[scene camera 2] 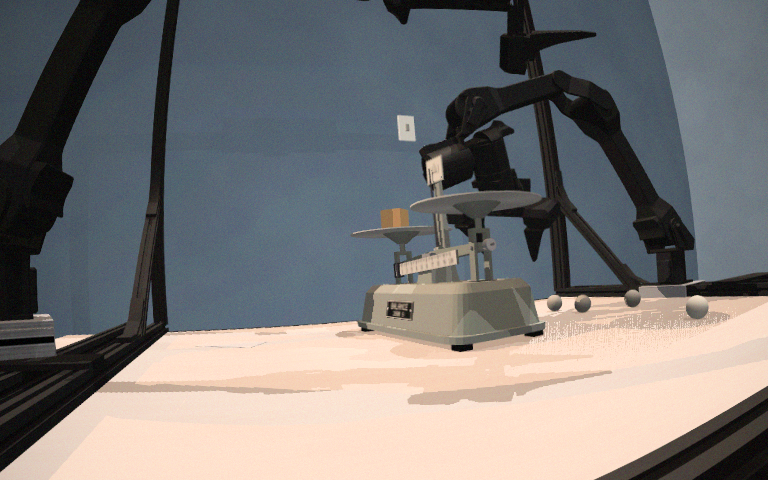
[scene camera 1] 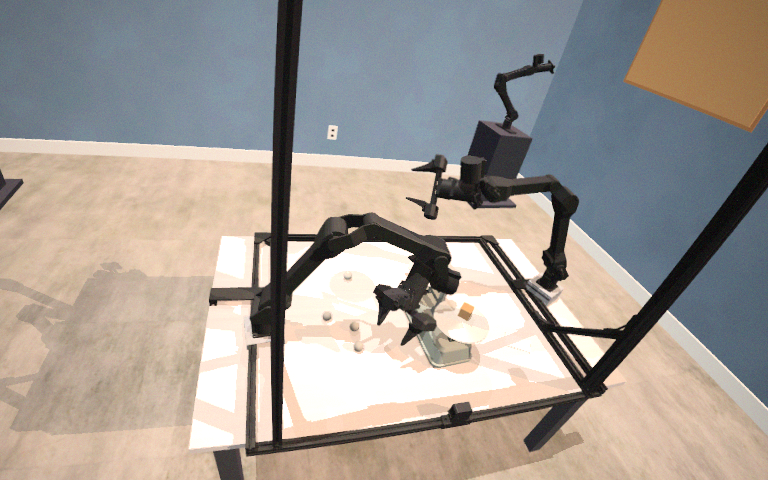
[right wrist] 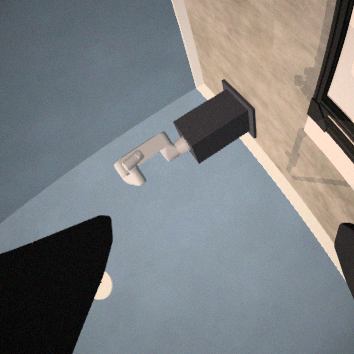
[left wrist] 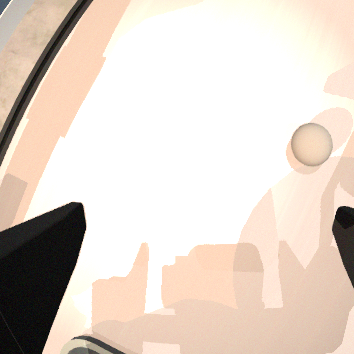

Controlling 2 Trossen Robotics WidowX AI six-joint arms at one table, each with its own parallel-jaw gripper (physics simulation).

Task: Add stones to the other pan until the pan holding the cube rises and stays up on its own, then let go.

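Frame: origin at the left arm's base, x right, y up, z back, level; millimetres.
Where they show: left gripper, fingertip midpoint: (scene camera 2: 510, 258) (scene camera 1: 389, 335) (left wrist: 215, 218); right gripper, fingertip midpoint: (scene camera 1: 408, 183) (right wrist: 230, 233); left arm's base, origin of the base link: (scene camera 2: 672, 283) (scene camera 1: 263, 327); right arm's base, origin of the base link: (scene camera 1: 546, 284).
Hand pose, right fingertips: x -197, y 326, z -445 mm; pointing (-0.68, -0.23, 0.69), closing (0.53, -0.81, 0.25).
Note:
Each offset is from my right fingertips to the top centre of the thing. "pt": to the spot under its first point.
The orange cube @[dx +362, dy -173, dz -59 mm] (scene camera 1: 466, 311) (scene camera 2: 394, 218) sits on the lower pan @[dx +377, dy -203, dz -41 mm] (scene camera 1: 465, 333) (scene camera 2: 368, 232) of the grey-green balance (scene camera 1: 453, 354) (scene camera 2: 407, 311). The other pan @[pt dx +156, dy -194, dz -66 mm] (scene camera 2: 481, 199) stands higher and looks bare in scene camera 2; the left arm largely hides it in scene camera 1. Several grey stones @[dx +235, dy -320, dz +196 mm] (scene camera 1: 354, 326) @[dx +182, dy -320, dz +264 mm] (scene camera 2: 632, 298) lie on the table beside the balance, and one stone @[dx +306, dy -320, dz +206 mm] (left wrist: 311, 144) shows towards the right finger in the left wrist view. My left gripper (scene camera 1: 391, 332) (left wrist: 215, 218) is open and empty above the table beside the balance. My right gripper (scene camera 1: 410, 183) (right wrist: 230, 233) is open and empty, high above the table's back.
A black frame (scene camera 1: 351, 438) borders the table, with an upright post (scene camera 1: 281, 169) at the left in scene camera 1. The balance base edge @[pt dx +398, dy -332, dz +27 mm] (left wrist: 92, 342) shows at the bottom left of the left wrist view. Another arm on a dark pedestal (scene camera 1: 501, 144) (right wrist: 217, 125) stands behind the table.

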